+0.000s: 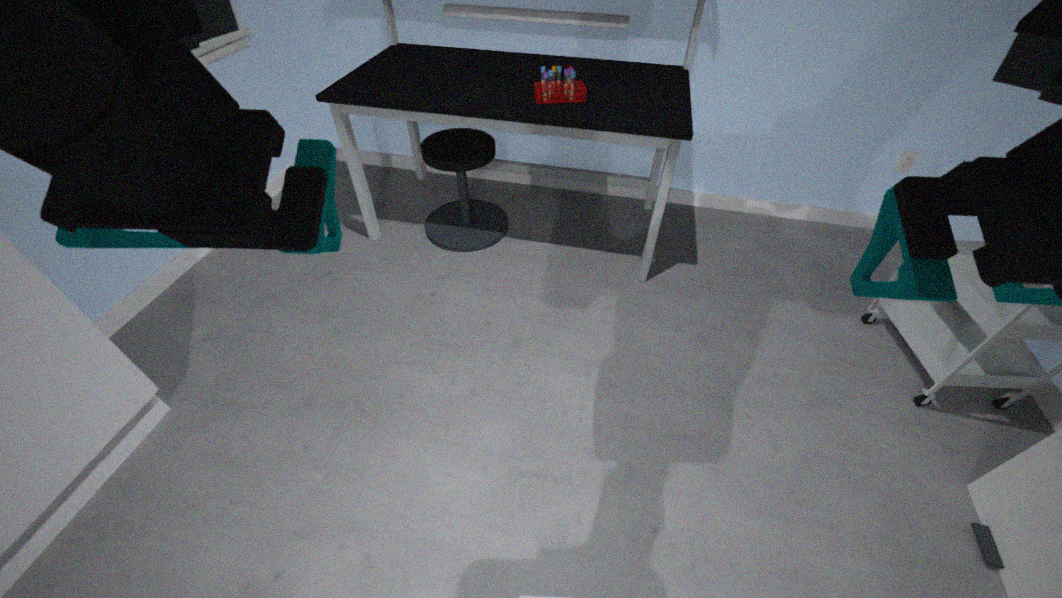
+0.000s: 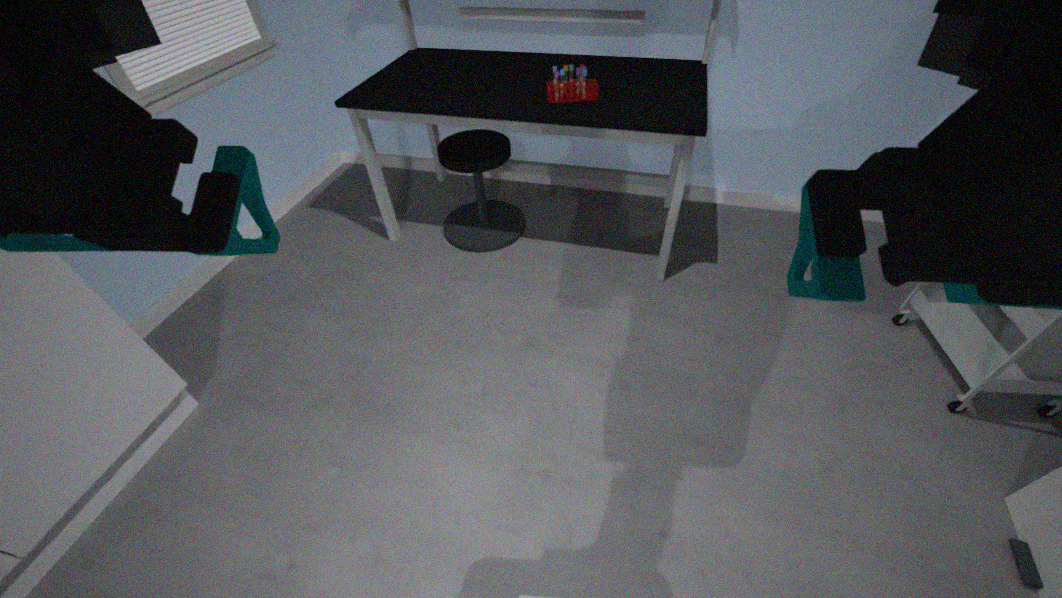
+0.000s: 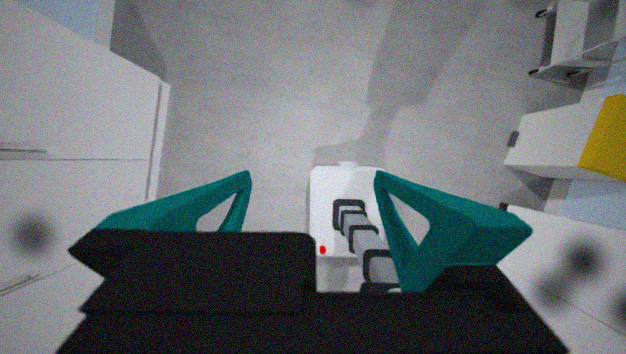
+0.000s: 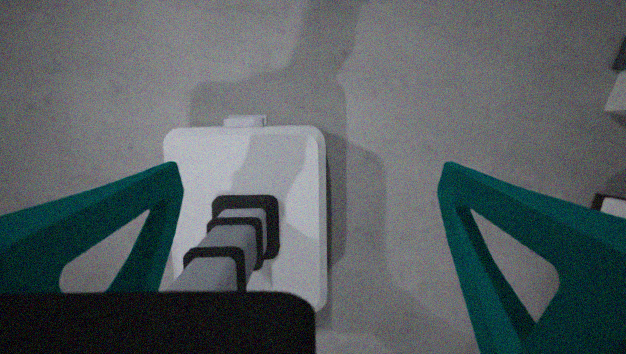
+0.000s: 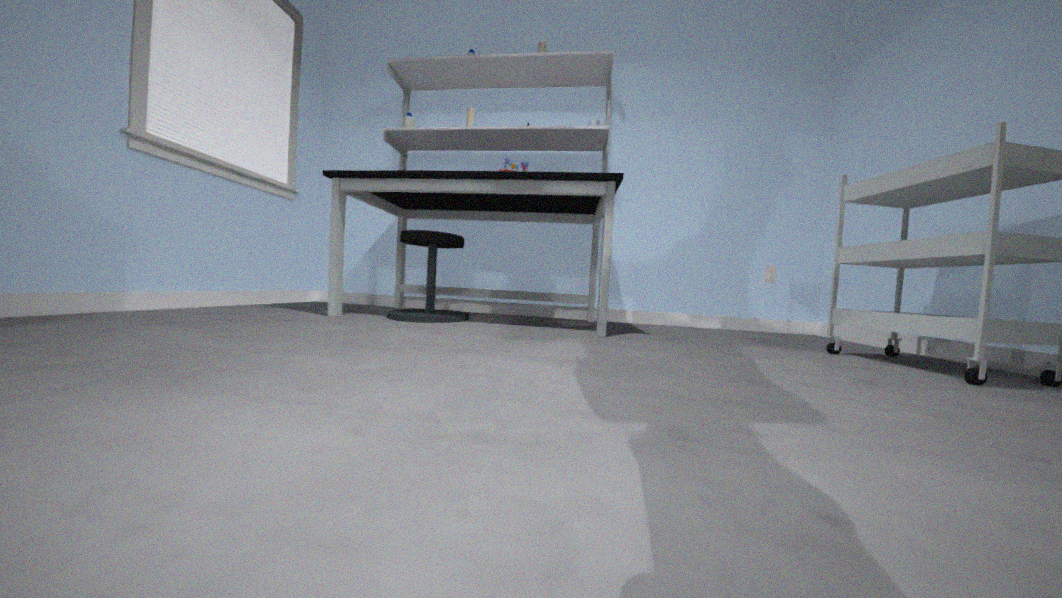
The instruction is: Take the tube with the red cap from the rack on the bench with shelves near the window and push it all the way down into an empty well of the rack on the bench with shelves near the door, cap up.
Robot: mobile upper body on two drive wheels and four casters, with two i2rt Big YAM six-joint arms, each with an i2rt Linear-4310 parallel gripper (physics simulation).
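Frame: origin at the left arm's base, x ahead, y left, z up, level; metres.
Where they show: left gripper, fingertip midpoint: (image 1: pixel 269 240) (image 2: pixel 214 243) (image 3: pixel 312 177); right gripper, fingertip midpoint: (image 1: pixel 924 289) (image 2: pixel 867 289) (image 4: pixel 310 176).
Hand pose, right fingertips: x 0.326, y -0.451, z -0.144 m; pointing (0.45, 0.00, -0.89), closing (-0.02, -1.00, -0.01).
Things, the pixels of their top centre, and the offset from my right fingertips. "spot": a spot on its surface instead.
- red rack, surface spot: (image 2: pixel 572 92) (image 1: pixel 559 93) spot: dx +1.677, dy +0.188, dz -0.489 m
- white bin with a yellow lid, surface spot: (image 3: pixel 605 137) spot: dx +0.184, dy -1.140, dz -0.816 m
- white cabinet, surface spot: (image 1: pixel 59 386) spot: dx +0.448, dy +1.601, dz -0.854 m
The black-topped bench (image 1: pixel 460 81) (image 2: pixel 475 85) (image 5: pixel 460 185) with shelves stands by the far wall, to the right of the window. A red rack (image 1: pixel 560 93) (image 2: pixel 572 92) with several upright tubes stands on its top, right of the middle. Blue, purple and yellowish caps show; the red cap cannot be made out surely at this size. My left gripper (image 3: pixel 312 177) is open and empty, high above the floor. My right gripper (image 4: pixel 310 176) is open and empty too. Both are far from the rack. The bench near the door and its rack do not show.
A round black stool (image 1: pixel 458 147) (image 2: pixel 474 149) (image 5: pixel 431 238) stands at the bench front, left of its middle. A white cart (image 5: pixel 991 289) stands at the right. A white bin with a yellow lid (image 3: pixel 605 137) is behind it. A white cabinet (image 1: pixel 59 386) (image 2: pixel 81 393) is at the left.
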